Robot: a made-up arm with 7 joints.
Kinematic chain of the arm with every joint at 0, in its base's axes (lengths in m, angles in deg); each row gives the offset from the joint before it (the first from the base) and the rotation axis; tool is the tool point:
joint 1: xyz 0 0 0.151 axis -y
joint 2: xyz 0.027 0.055 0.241 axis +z
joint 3: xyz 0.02 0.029 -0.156 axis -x
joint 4: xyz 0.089 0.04 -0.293 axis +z
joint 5: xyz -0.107 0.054 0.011 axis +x
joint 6: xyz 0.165 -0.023 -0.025 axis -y
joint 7: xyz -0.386 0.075 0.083 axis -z
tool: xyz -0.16 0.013 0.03
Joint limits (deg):
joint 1: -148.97..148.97
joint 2: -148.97..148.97
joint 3: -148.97..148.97
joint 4: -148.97..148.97
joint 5: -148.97..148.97
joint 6: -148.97..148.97
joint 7: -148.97..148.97
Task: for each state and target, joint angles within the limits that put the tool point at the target. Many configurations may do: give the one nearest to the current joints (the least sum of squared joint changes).
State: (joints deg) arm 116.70 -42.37 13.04 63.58 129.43 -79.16 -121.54
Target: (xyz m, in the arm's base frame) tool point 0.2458 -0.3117 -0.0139
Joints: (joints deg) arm 96.89 -60.54 42.81 52.13 118.93 -53.33 -123.68
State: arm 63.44 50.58 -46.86 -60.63 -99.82 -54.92 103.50
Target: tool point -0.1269 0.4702 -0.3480
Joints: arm 62.88 73.03 -44.64 -51.65 -108.28 -42.37 105.83
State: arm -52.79 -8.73 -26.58 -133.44 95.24 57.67 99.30
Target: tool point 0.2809 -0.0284 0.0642
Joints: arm -42.25 -5.91 -28.86 -148.97 133.99 87.56 117.12
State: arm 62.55 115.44 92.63 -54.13 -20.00 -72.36 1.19
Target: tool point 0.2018 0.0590 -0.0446
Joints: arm 72.64 118.28 102.23 -42.83 -7.98 -50.20 -3.69
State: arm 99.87 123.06 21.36 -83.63 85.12 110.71 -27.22
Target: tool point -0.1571 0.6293 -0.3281
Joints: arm 61.76 148.97 38.42 -82.10 86.79 118.21 -15.66
